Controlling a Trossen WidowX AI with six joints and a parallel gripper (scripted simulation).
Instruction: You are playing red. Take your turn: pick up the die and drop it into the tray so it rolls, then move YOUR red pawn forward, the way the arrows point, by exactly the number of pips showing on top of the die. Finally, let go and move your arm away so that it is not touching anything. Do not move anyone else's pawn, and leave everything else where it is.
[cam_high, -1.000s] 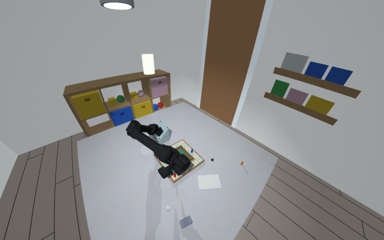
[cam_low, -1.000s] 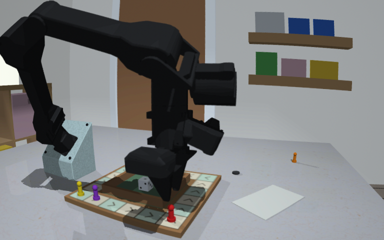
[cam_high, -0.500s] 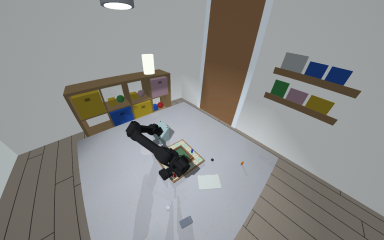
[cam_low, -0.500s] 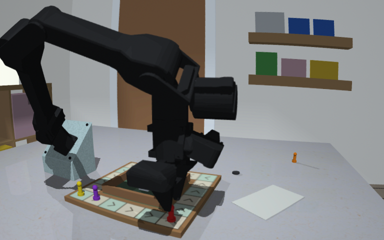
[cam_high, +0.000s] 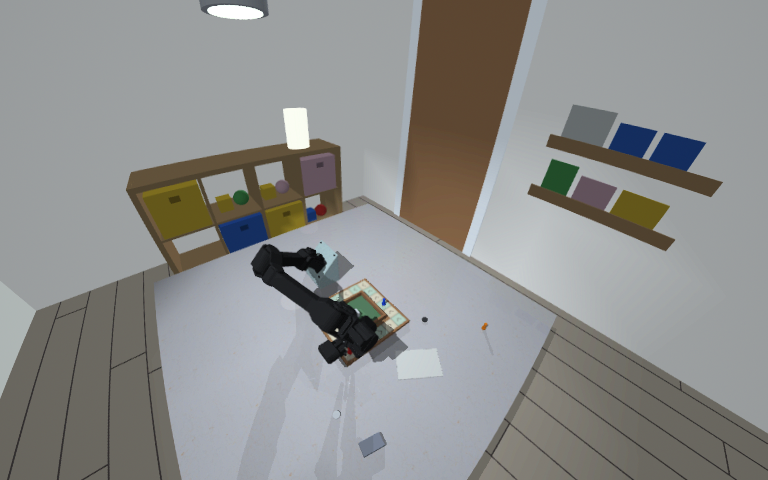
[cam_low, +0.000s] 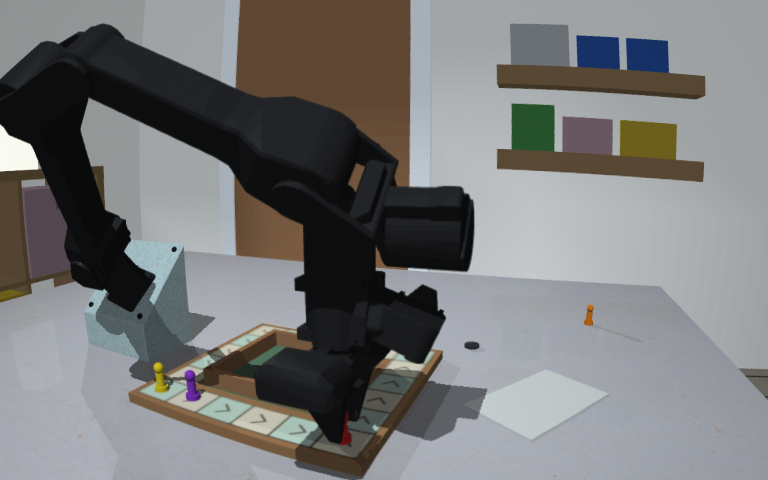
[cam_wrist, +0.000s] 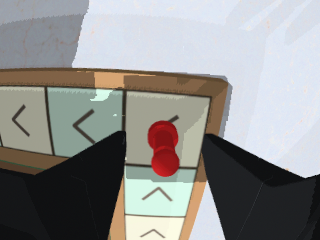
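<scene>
Now: gripper tip 120 mm past the grey die and 90 mm to the right of it. From my gripper tip the other things lie so: yellow pawn: 230 mm behind, 30 mm to the right; then red pawn: right at my gripper tip; then purple pawn: 180 mm behind, 20 mm to the right.
</scene>
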